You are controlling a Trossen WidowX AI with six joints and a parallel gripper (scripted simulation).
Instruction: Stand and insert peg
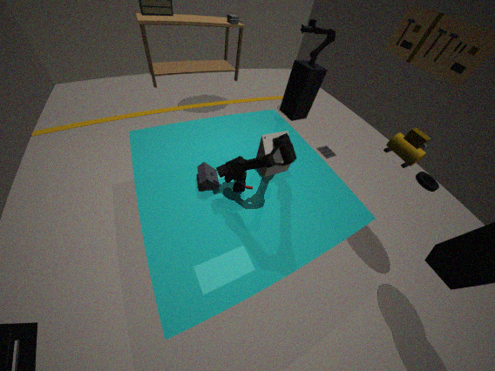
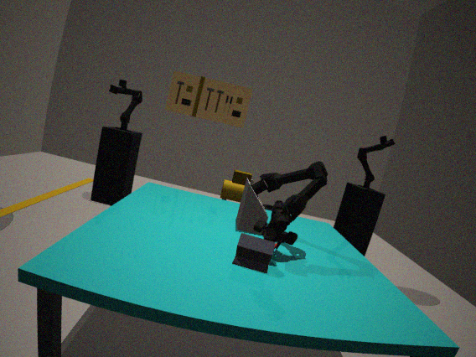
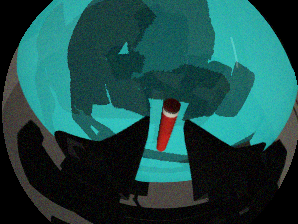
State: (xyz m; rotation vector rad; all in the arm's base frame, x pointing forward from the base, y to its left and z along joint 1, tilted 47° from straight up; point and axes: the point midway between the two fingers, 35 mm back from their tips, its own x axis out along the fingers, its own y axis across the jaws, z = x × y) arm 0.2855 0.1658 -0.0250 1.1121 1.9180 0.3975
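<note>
The red peg is right at my gripper tip. From my gripper tip the other things lie so: sloped grey panel (18 cm ahead, 12 cm to the right, 4 cm above).
</note>
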